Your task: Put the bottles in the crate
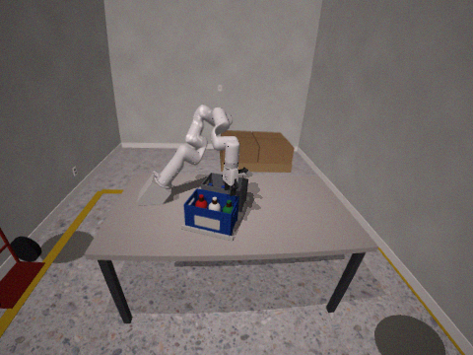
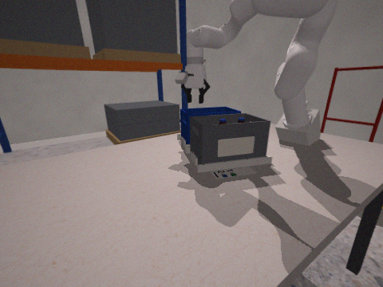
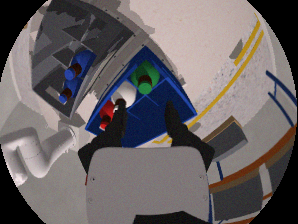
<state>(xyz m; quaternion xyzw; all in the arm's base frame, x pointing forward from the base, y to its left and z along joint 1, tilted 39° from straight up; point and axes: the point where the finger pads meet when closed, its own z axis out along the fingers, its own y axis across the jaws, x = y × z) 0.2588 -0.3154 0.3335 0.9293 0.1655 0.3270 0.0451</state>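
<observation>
Now: the green-label bottle 15 cm below my hand. Round my hand: blue crate: 15 cm below, 10 cm behind; then red-capped bottle: 16 cm behind, 15 cm below, 7 cm to the left; then white-capped bottle: 15 cm below, 8 cm behind, 4 cm to the left.
</observation>
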